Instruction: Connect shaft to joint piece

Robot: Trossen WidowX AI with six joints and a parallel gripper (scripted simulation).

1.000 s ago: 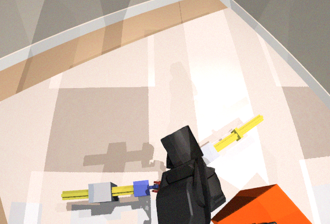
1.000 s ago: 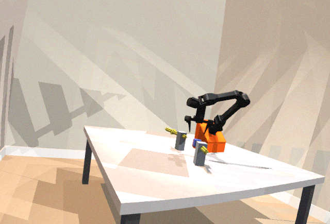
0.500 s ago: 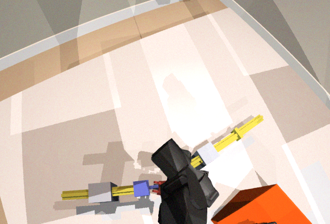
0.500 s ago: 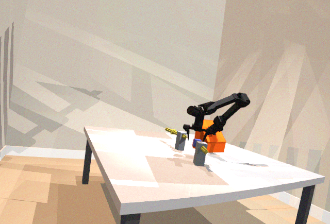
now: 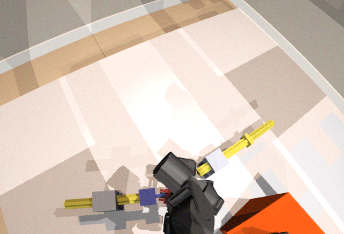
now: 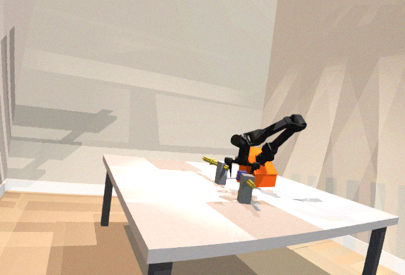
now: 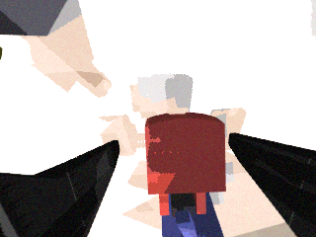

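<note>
Right now my gripper tip is 2 cm below the red square joint piece.
</note>
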